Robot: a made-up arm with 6 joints.
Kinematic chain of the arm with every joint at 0, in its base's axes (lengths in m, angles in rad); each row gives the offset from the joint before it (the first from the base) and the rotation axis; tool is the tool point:
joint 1: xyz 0 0 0.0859 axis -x
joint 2: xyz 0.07 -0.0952 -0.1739 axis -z
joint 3: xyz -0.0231 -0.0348 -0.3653 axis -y
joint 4: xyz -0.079 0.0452 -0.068 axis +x
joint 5: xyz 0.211 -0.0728 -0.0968 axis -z
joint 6: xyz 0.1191 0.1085 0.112 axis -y
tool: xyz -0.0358 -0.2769 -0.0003
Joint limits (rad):
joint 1: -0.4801..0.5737
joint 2: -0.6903..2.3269
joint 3: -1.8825..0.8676
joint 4: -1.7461..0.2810
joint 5: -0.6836..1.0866
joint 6: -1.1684..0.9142
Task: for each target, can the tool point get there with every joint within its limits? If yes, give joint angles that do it. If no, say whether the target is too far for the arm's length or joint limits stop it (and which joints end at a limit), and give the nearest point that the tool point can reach.
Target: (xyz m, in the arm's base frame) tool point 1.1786 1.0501 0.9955
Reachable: no: too far | nearest point 0.2410 0.2968 -0.2070 | short by 1.701 m
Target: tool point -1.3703 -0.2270 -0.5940
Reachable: no: too far | nearest point -0.2561 -0.2139 -0.5547 | short by 1.115 m
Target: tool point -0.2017 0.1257 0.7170
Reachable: no: joint limits stop it (at a limit: joint 1, joint 2, joint 3, joint 6) | nearest point -0.0156 -0.2590 -0.0323 | short by 0.863 m
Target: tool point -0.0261 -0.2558 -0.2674
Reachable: yes | joints -0.0588 1.2510 0.5141 -0.6860 -0.1597 -0.2971
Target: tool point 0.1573 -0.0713 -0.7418
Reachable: yes | joints -0.2325 0.2666 -1.2530 -0.5181 -0.3810 -0.9047
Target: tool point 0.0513 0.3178 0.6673
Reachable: no: joint limits stop it (at a limit: joint 1, joint 2, joint 3, joint 4, joint 6) | nearest point 0.1150 0.1618 -0.1156 | short by 0.801 m
